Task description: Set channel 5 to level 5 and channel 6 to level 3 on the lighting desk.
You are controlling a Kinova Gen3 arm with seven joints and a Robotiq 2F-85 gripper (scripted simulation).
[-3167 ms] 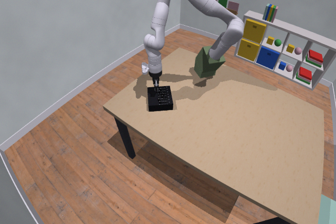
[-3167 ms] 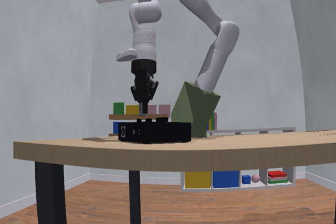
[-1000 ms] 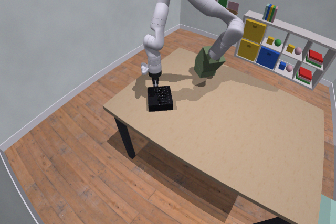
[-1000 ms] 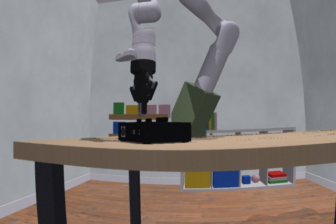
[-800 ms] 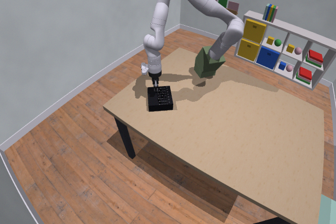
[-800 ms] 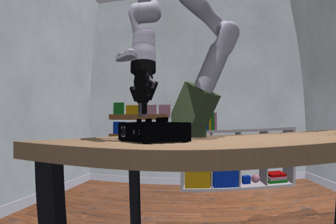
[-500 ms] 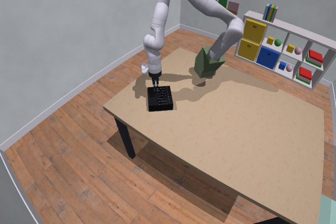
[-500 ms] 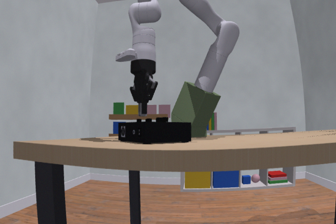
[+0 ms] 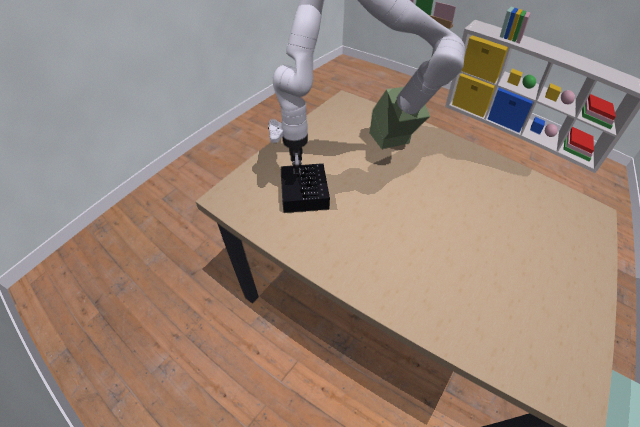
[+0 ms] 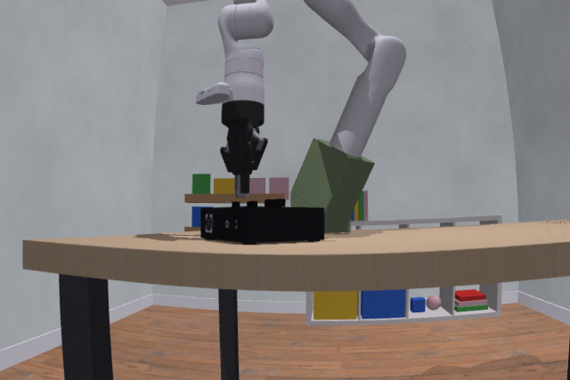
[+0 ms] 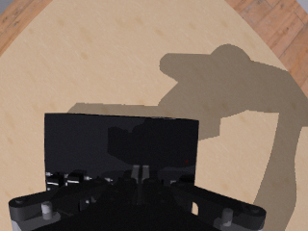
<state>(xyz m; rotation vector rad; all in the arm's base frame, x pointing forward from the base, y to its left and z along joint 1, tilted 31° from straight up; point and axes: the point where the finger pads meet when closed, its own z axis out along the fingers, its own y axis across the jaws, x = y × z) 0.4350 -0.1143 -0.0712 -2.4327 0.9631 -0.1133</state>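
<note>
The channel 5 fader is 2 cm behind my hand, 1 cm to the left of it and 3 cm below it. Also, from my hand: channel 6 fader 4 cm behind, 3 cm below.
</note>
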